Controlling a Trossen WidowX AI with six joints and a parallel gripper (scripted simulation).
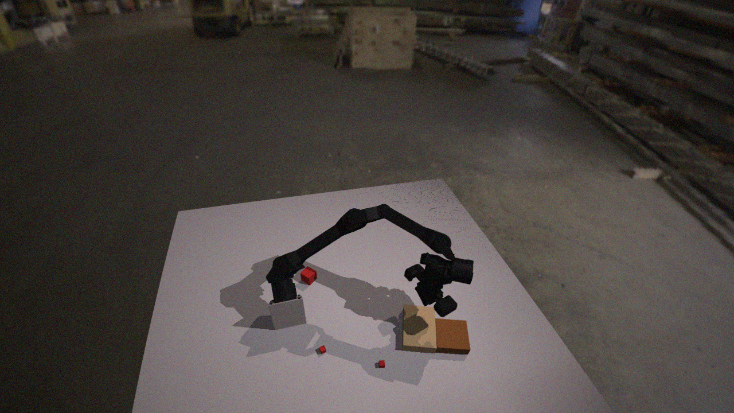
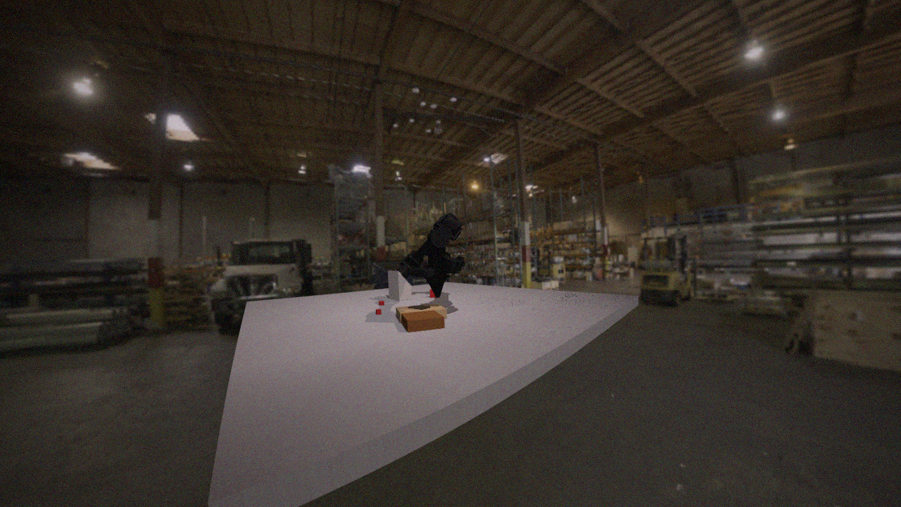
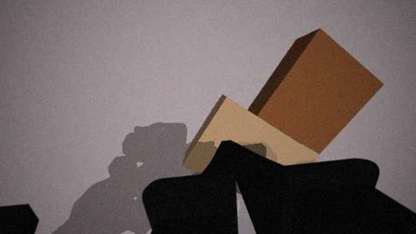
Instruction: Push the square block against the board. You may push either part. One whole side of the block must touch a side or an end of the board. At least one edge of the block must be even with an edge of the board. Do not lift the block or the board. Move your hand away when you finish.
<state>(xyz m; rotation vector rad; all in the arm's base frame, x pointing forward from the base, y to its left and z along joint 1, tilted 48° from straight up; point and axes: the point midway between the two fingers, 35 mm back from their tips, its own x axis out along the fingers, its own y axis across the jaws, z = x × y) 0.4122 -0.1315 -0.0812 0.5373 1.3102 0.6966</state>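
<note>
The tan board lies 50 mm below my gripper tip, 40 mm to the right of it and 40 mm behind it. Also, from my gripper tip: square block 110 mm to the right, 50 mm below, 40 mm ahead; red cube 310 mm behind, 280 mm to the left, 40 mm below.
</note>
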